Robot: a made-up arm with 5 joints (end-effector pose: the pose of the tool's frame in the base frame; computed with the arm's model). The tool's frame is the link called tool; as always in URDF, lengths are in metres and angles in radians.
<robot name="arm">
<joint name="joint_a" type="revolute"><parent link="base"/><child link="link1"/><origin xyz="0.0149 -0.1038 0.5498" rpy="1.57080 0.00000 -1.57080"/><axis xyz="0 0 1"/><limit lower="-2.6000" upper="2.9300"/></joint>
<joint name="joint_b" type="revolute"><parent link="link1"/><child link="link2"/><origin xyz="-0.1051 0.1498 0.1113" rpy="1.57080 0.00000 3.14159"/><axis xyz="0 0 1"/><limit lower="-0.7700" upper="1.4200"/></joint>
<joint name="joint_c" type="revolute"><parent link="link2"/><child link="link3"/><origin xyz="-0.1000 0.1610 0.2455" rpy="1.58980 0.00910 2.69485"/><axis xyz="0 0 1"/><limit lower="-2.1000" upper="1.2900"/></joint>
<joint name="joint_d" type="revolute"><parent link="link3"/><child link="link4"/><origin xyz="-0.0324 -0.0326 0.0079" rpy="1.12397 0.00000 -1.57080"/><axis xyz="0 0 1"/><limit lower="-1.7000" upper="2.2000"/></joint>
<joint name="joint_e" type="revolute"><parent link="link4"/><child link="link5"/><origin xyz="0.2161 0.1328 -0.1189" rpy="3.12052 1.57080 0.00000"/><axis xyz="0 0 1"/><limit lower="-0.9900" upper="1.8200"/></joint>
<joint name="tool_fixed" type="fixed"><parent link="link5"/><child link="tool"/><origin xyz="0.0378 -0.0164 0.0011" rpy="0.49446 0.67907 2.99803"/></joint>
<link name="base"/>
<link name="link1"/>
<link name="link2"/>
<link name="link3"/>
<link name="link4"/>
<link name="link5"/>
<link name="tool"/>
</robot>
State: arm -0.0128 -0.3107 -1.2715 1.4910 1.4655
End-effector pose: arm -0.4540 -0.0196 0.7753 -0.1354 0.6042 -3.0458
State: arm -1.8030 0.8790 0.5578 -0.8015 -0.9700
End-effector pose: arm 0.0426 -0.2135 0.2712 1.1817 -0.8883 0.9123
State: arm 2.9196 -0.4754 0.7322 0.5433 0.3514
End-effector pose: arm -0.5750 -0.0606 0.1275 -1.3271 1.0898 -1.9897
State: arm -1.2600 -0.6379 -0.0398 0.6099 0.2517
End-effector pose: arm -0.5389 -0.2969 0.7763 1.6095 0.3560 1.6276
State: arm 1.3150 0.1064 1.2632 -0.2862 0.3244
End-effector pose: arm -0.3514 0.2497 0.9529 -1.6593 2.5269 -0.3494
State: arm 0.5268 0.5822 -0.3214 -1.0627 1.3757
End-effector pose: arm 0.0015 -0.0183 0.7031 -2.0740 -0.0036 2.1371
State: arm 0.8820 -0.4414 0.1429 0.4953 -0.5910
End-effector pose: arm -0.5620 0.1600 0.6680 -0.2267 1.1951 -0.4285
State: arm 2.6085 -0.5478 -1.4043 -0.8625 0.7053
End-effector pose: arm -0.0008 -0.0653 0.2431 2.7254 -0.2434 -1.2888
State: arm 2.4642 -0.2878 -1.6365 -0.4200 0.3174
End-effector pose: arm -0.0604 -0.1191 0.1658 -1.8971 0.5945 1.5584
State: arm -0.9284 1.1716 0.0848 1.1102 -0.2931
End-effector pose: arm -0.0595 -0.6599 0.5128 -0.3110 1.2263 2.1661
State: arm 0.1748 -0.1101 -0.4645 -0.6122 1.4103
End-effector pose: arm -0.1563 -0.0649 0.6710 -1.4593 0.2381 1.7757
